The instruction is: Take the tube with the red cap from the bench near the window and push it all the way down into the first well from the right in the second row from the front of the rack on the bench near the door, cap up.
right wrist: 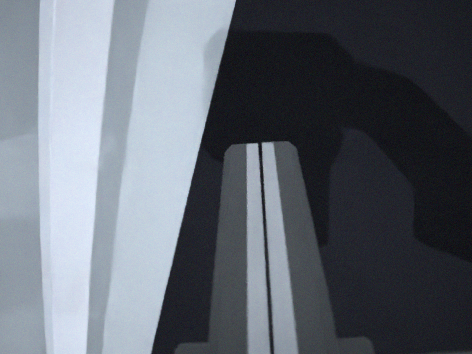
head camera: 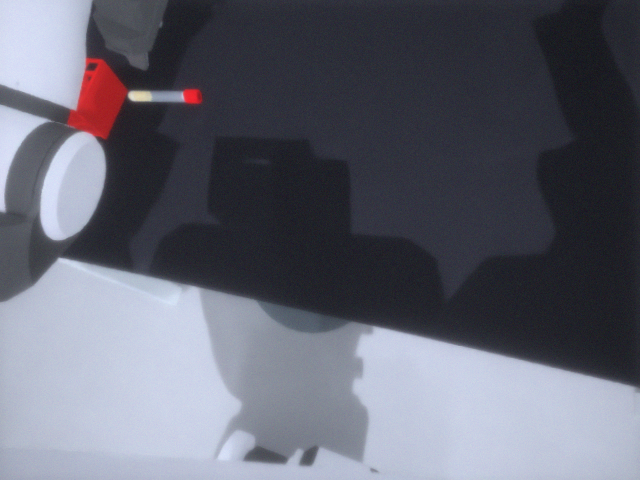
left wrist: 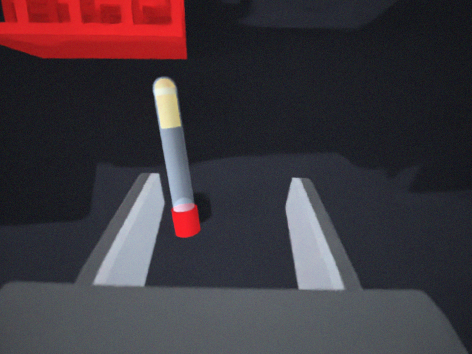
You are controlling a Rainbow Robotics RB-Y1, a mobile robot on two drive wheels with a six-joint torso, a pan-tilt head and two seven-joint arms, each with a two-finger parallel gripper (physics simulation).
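Frame: origin at the robot's base, x ahead, y right, z down, level; metres.
Seen in the pictures: left gripper, fingertip midpoint: [head camera: 147, 43] [left wrist: 225, 190]; right gripper, fingertip midpoint: [right wrist: 261, 168].
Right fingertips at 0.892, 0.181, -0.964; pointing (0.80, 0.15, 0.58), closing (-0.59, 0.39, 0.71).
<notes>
A point is followed by its place in that frame, as x, y, z.
The tube with the red cap [head camera: 168, 96] @(0.610, -0.387, -0.777) [left wrist: 177, 157] @(0.614, -0.403, -0.779) lies on its side on the dark bench top [head camera: 387, 103] @(0.686, -0.076, -0.763) [left wrist: 350, 110] @(0.742, -0.450, -0.762). Its cap points right in the head view and toward my left gripper's palm in the left wrist view. My left gripper [left wrist: 225, 190] @(0.640, -0.401, -0.837) is open and empty above the bench. In the left wrist view the cap end appears between the fingers, close to the picture-left finger; the yellow-filled end reaches beyond the fingertips. My right gripper [right wrist: 261, 168] @(0.892, 0.181, -0.964) is shut and empty. The frames do not tell whether the target rack shows.
A red rack [head camera: 108, 100] @(0.575, -0.463, -0.786) [left wrist: 115, 46] @(0.579, -0.463, -0.797) with square openings stands by the tube's rounded end, partly behind my left arm [head camera: 38, 46] @(0.452, -0.273, -1.015) in the head view. The bench edge runs diagonally above the pale floor [head camera: 491, 413] @(0.352, 0.373, -0.001). Shadows of the robot fall across the bench.
</notes>
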